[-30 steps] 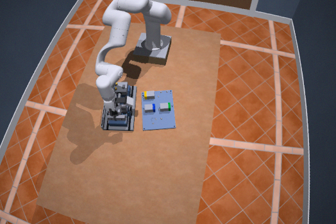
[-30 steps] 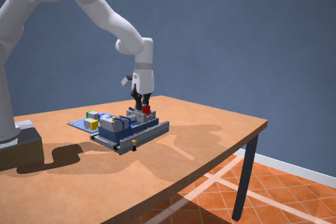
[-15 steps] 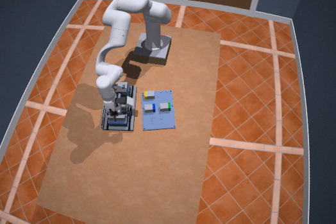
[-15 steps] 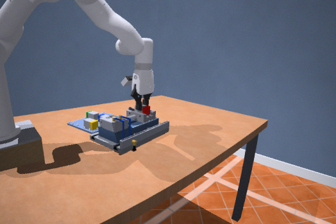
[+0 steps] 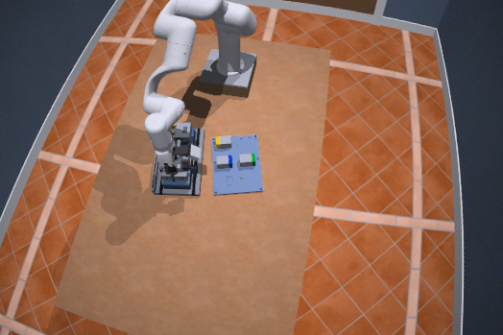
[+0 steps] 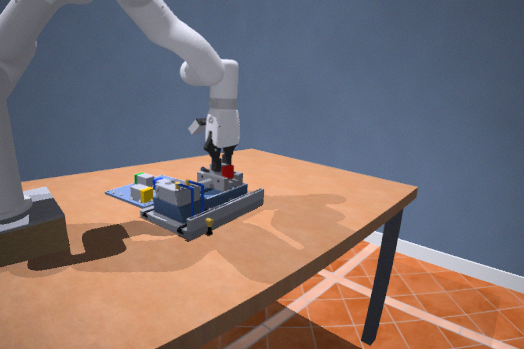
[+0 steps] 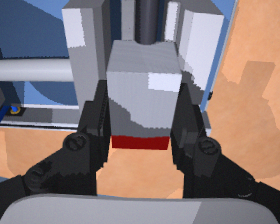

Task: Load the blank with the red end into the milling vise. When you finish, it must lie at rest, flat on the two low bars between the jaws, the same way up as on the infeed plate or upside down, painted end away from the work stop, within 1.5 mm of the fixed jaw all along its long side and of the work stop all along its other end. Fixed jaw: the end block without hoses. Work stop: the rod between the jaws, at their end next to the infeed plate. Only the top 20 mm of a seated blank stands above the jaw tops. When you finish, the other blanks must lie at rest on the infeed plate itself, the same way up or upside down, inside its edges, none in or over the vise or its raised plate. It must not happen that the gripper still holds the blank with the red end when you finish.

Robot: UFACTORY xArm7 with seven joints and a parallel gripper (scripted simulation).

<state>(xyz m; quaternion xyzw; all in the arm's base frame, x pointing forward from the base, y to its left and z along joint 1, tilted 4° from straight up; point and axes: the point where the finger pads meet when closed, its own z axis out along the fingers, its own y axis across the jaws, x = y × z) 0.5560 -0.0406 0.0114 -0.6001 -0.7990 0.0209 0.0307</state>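
Right now my hand is 2 cm above the red-ended blank. Also, from my hand: hosed block 16 cm behind, 4 cm to the right, 5 cm below; work stop rod 1 cm behind, 5 cm to the left, 3 cm below; grey end block 3 cm behind, 1 cm to the right, 5 cm below.
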